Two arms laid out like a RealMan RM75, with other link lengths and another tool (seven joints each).
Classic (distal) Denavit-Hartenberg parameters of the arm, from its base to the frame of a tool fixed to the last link. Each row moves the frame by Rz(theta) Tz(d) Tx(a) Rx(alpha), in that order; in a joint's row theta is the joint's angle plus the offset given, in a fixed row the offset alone. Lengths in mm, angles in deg.
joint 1: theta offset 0; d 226.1; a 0; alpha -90
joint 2: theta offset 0; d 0; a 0; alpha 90
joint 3: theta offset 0; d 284.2; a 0; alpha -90
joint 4: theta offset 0; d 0; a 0; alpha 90
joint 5: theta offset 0; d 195.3; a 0; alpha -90
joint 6: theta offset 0; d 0; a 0; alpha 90
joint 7: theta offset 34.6; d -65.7; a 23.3; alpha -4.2
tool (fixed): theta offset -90; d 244.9; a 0; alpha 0
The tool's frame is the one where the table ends.
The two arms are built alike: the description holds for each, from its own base.
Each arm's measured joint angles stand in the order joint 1, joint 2, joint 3, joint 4, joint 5, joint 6, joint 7.
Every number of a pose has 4 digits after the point.
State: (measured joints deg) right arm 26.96 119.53 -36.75 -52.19 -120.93 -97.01 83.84; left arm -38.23 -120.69 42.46 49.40 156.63 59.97 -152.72
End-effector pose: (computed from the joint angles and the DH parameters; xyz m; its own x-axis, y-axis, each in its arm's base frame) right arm 0.2661 0.3008 -0.0333 0.8023 0.5784 -0.1472 0.4673 -0.7622 -0.4480; left arm -0.3032 0.4312 -0.0348 -0.6050 0.5410 0.5842 0.7145 0.6926 0.0987
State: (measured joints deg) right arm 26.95 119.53 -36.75 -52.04 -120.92 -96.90 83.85; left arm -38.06 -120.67 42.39 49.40 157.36 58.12 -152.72
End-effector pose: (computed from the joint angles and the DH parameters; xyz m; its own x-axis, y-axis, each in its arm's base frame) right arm 0.2664 0.3009 -0.0337 0.8036 0.5764 -0.1480 0.4650 -0.7634 -0.4484; left arm -0.3075 0.4341 -0.0309 -0.5901 0.5266 0.6120 0.7180 0.6889 0.0995
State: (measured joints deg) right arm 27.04 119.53 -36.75 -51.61 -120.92 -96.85 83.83; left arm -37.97 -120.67 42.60 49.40 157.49 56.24 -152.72
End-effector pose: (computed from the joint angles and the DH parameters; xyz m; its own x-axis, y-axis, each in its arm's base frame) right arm 0.2662 0.3007 -0.0348 0.8044 0.5739 -0.1533 0.4614 -0.7662 -0.4472; left arm -0.3092 0.4379 -0.0277 -0.5759 0.5146 0.6352 0.7248 0.6808 0.1056
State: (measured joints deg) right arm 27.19 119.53 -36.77 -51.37 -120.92 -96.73 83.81; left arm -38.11 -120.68 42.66 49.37 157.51 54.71 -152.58
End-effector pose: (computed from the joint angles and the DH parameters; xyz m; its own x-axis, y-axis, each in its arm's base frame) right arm 0.2657 0.3013 -0.0354 0.8042 0.5737 -0.1550 0.4608 -0.7667 -0.4469; left arm -0.3088 0.4420 -0.0250 -0.5628 0.5067 0.6530 0.7333 0.6707 0.1115
